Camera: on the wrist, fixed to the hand. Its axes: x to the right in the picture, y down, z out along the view.
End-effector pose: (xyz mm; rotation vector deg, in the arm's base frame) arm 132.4 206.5 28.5 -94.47 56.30 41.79
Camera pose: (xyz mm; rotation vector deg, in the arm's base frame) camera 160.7 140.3 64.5 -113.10 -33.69 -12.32
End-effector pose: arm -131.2 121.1 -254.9 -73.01 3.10 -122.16
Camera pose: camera -206.6 126.7 -282.5 59.50 35.52 113.31
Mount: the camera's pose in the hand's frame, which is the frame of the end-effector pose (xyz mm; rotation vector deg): -0.3 -32.9 -73.4 -14.24 -3.16 -89.94
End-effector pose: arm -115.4 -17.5 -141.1 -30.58 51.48 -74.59
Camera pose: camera -194.1 -14.0 -157.2 -93.78 28.01 -144.71
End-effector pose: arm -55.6 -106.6 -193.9 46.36 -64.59 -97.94
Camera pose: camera -2.6 -125.2 -251.5 -79.79 3.75 142.39
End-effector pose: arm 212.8 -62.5 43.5 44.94 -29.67 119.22
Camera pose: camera 214.5 0.2 -6.8 40.02 -3.20 30.33
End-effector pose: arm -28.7 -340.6 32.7 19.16 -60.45 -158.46
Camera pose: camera -11.4 -362.9 -42.6 -39.34 8.94 99.62
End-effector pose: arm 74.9 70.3 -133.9 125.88 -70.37 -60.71
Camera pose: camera 149.6 87.0 -109.2 -144.93 -49.63 83.56
